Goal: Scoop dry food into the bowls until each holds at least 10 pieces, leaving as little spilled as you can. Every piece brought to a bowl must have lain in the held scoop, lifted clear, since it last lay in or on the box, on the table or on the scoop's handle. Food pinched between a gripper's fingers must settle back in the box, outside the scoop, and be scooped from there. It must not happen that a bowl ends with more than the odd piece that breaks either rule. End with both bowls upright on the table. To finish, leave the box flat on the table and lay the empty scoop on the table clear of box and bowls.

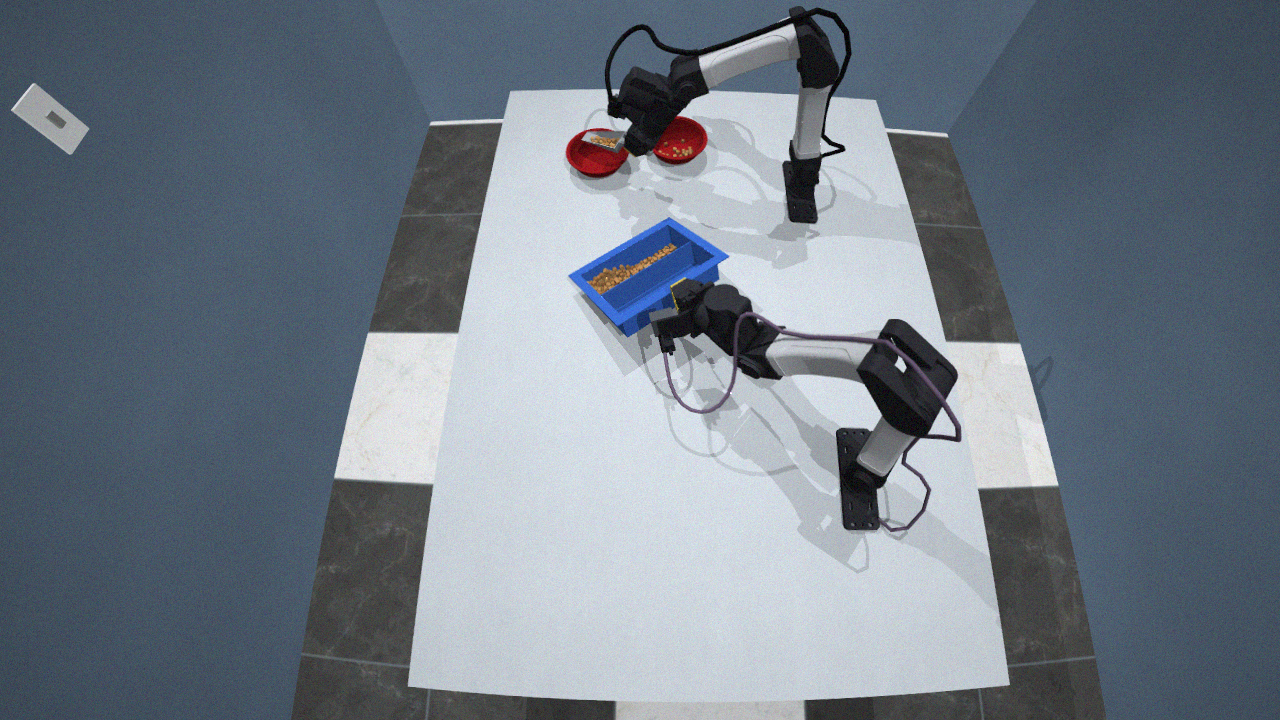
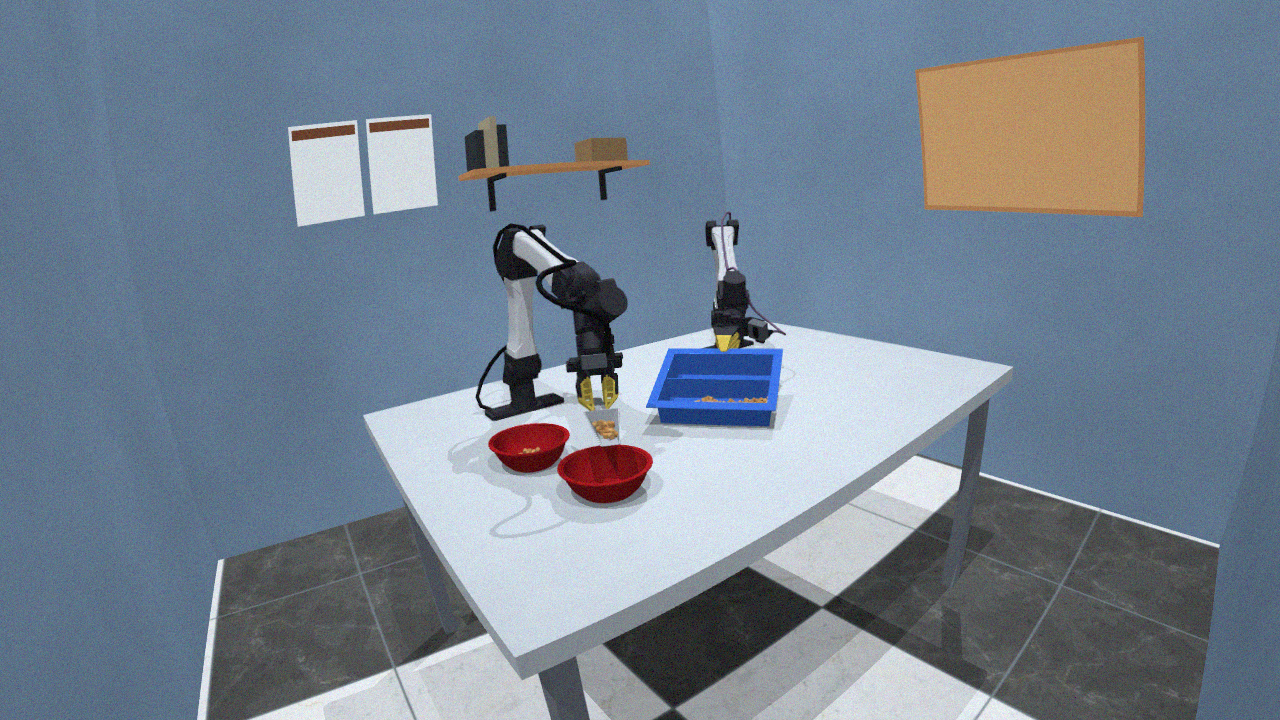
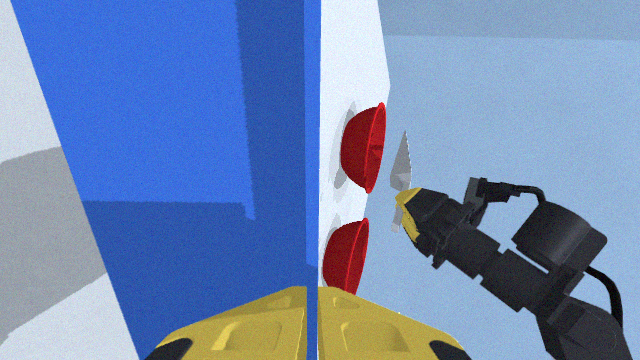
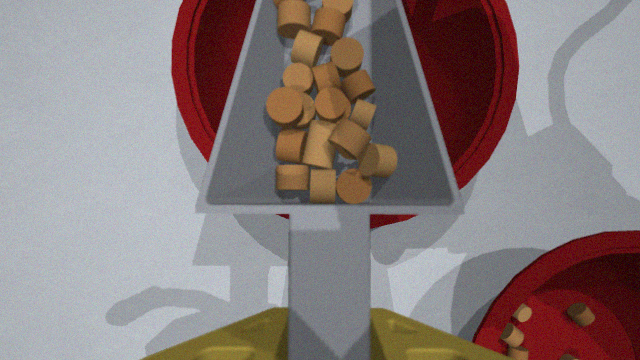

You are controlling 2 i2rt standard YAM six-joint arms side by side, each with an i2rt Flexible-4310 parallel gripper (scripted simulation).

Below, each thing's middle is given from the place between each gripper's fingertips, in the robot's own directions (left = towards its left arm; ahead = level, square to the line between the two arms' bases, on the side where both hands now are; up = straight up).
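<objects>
The grey scoop (image 2: 600, 413) is 20 mm below my left hand (image 1: 672, 286), 420 mm to the right of it and 110 mm ahead of it. There's also the blue box (image 2: 687, 374), which is 50 mm ahead of that left hand, 70 mm to the right of it and 50 mm below it. Going by their middles, the blue box is the nearest to my left hand of the things named here.
The blue box is 330 mm to the left of my right hand (image 1: 631, 147), 20 mm behind it and 40 mm below it. As for the grey scoop, it's 20 mm to the right of my right hand, 10 mm below it and 40 mm ahead of it. By its middle, the scoop is nearer to my right hand than to my left hand.
</objects>
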